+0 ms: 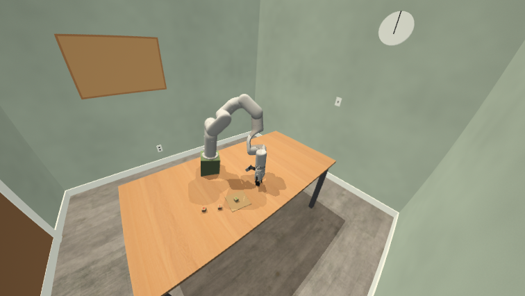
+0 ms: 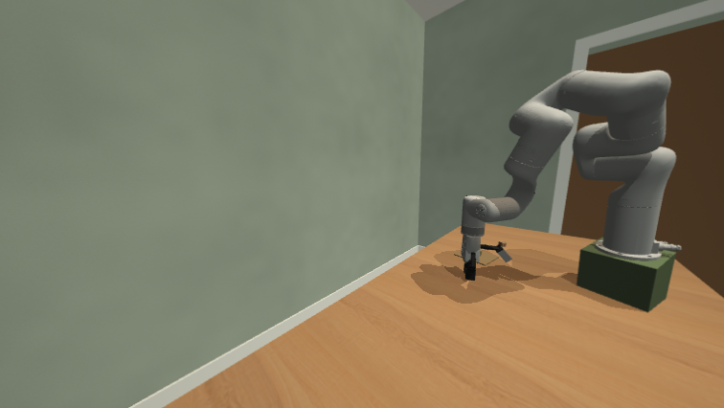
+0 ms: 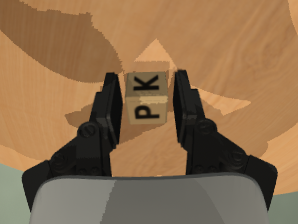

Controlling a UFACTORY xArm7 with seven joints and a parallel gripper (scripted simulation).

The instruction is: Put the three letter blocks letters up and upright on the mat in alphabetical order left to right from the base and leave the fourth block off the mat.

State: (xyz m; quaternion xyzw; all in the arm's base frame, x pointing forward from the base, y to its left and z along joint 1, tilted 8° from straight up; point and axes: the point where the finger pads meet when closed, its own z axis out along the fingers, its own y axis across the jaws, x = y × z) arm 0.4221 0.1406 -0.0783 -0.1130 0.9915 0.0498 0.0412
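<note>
Right now the tan mat is 10 mm behind my hand, 220 mm to the right of it and 20 mm below it. Round my hand: green-topped block (20 mm behind, 230 mm to the right).
</note>
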